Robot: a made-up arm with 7 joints.
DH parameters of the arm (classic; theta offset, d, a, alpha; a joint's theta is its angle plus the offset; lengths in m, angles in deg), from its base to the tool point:
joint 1: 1.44 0 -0.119 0
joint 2: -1.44 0.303 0.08 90
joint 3: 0 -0.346 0.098 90
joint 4: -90 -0.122 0.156 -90
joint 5: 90 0.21 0.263 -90
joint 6: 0 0.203 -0.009 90
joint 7: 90 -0.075 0.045 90
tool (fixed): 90 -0.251 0 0
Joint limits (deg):
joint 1: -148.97..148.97
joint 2: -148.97..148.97
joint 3: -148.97..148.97
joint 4: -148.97..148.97
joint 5: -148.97..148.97
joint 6: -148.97..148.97
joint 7: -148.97..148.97
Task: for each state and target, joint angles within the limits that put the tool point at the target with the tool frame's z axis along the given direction. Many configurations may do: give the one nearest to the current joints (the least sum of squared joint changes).
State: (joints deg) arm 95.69 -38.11 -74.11 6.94 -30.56 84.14 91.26
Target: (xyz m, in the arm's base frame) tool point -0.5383 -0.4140 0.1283 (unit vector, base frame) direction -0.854 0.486 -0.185
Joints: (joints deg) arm 142.23 -2.32 -71.16 -5.87 -80.72 117.66 124.60
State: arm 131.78 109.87 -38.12 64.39 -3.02 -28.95 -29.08
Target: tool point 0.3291 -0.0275 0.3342 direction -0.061 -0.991 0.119
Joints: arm 148.97 148.72 -69.86 51.32 37.67 -33.62 -21.67
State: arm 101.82 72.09 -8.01 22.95 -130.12 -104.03 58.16
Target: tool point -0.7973 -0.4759 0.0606 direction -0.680 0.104 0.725
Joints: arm 72.93 71.15 -16.62 18.12 -127.43 -126.99 70.83
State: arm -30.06 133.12 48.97 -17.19 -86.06 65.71 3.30
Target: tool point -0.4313 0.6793 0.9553 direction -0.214 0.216 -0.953
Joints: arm -62.79 101.14 52.83 6.56 -112.63 63.36 -25.16
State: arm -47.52 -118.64 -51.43 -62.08 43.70 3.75 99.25
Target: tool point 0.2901 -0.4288 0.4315 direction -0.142 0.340 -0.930
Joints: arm -21.63 -74.04 -38.24 -59.73 55.08 2.62 103.52
